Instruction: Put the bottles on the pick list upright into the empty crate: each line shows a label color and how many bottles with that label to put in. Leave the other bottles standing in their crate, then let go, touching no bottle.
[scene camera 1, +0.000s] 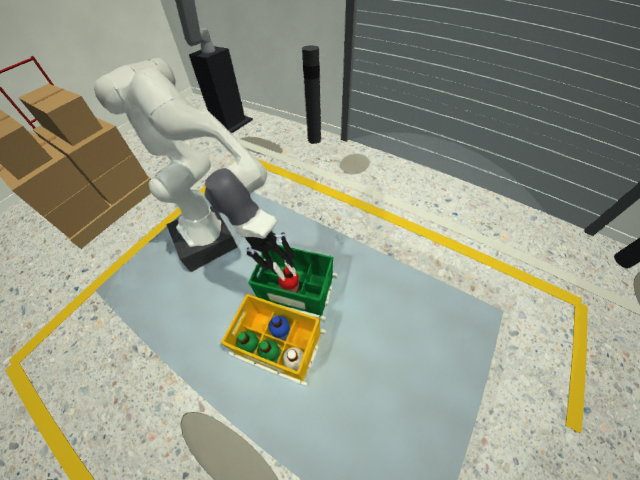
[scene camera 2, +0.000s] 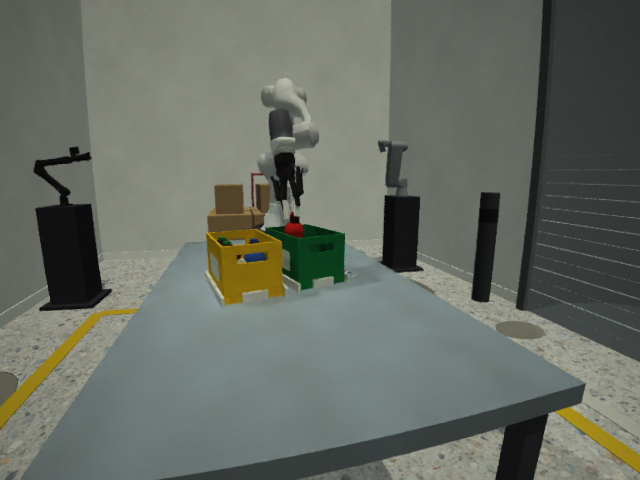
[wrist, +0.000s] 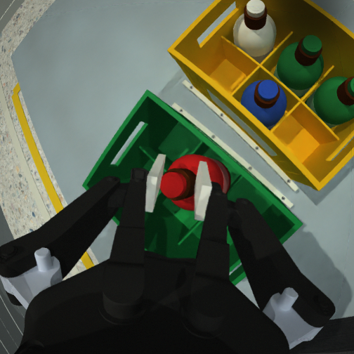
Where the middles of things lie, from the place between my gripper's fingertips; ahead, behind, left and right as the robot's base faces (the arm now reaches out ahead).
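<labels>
Red bottle (wrist: 177, 183): 6 cm below, 2 cm behind and 1 cm to the left of my hand. Blue bottle (wrist: 266, 100), likewise counted from my hand: 4 cm ahead, 14 cm below and 14 cm to the right.
</labels>
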